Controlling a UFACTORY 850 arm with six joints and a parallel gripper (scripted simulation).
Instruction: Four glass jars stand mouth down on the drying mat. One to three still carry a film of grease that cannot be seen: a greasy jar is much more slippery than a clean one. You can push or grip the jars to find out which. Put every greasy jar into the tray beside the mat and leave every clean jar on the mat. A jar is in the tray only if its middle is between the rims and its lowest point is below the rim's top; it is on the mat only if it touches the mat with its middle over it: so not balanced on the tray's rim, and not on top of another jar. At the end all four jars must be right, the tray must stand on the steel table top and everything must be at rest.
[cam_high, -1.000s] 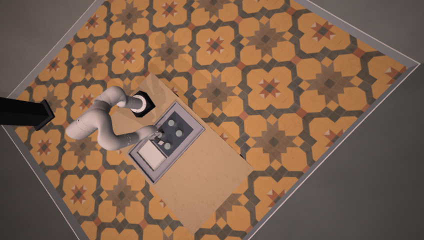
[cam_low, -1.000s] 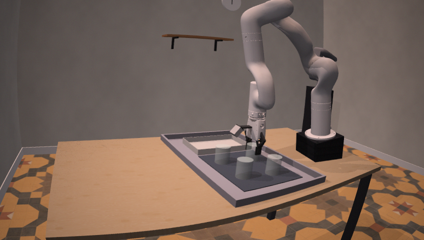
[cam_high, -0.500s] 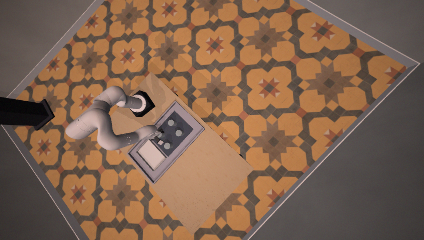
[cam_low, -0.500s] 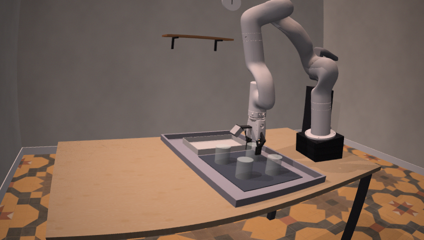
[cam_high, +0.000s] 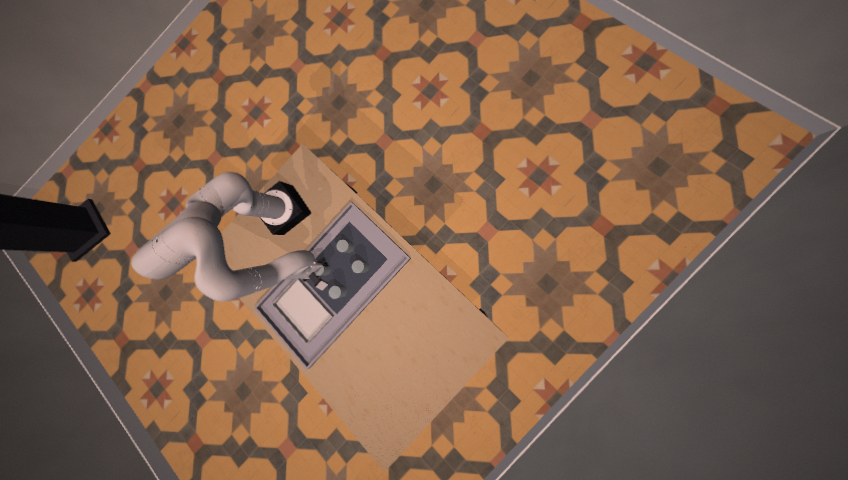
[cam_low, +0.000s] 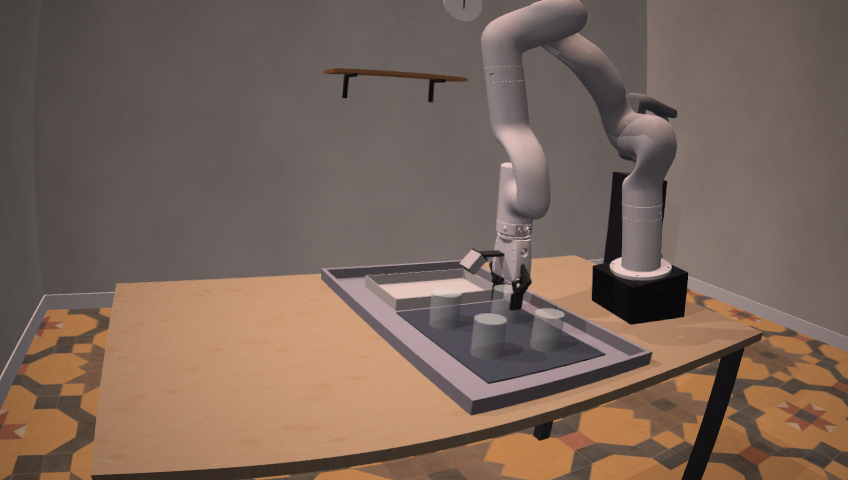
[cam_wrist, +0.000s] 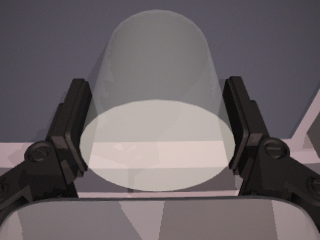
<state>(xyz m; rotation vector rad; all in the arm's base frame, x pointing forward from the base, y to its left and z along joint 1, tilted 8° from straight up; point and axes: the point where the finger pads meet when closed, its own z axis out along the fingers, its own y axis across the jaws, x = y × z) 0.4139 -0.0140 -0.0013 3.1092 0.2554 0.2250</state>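
Right now my hand is 110 mm short of the pale tray, 230 mm to the left of it and 50 mm above it. From my hand the other things lie so: grey steel panel: 90 mm ahead, 10 mm to the right, 50 mm below; drying mat: 50 mm ahead, 90 mm to the left, 50 mm below.
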